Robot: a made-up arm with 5 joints.
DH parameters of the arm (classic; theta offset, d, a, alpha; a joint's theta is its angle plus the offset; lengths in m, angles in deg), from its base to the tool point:
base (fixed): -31.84 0 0.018 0
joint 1: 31.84 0.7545 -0.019 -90
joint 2: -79.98 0 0.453 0
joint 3: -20.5 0 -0.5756 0
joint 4: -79.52 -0.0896 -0.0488 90
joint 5: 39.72 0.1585 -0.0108 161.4
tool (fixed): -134.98 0.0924 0 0
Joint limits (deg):
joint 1: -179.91..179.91
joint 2: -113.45..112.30
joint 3: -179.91..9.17
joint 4: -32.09..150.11
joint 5: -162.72..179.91
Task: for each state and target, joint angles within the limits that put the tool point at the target. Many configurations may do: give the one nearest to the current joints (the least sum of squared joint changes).
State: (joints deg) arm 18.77 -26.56 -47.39 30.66 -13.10
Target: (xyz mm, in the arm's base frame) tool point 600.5 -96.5 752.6
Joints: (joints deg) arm 3.33 3.85 -42.35 30.59 -14.38
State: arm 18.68 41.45 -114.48 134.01 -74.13
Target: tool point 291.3 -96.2 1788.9
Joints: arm 4.13 -1.08 -156.73 101.53 -77.30
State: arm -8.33 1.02 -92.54 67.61 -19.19
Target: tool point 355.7 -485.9 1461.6
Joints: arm -42.53 -9.55 -98.62 67.32 -19.10
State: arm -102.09 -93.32 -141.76 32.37 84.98
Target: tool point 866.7 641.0 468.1
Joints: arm -146.98 -113.45 -166.70 41.87 85.37
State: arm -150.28 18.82 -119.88 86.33 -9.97
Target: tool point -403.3 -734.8 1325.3
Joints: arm -111.70 24.50 -129.12 80.63 -12.17
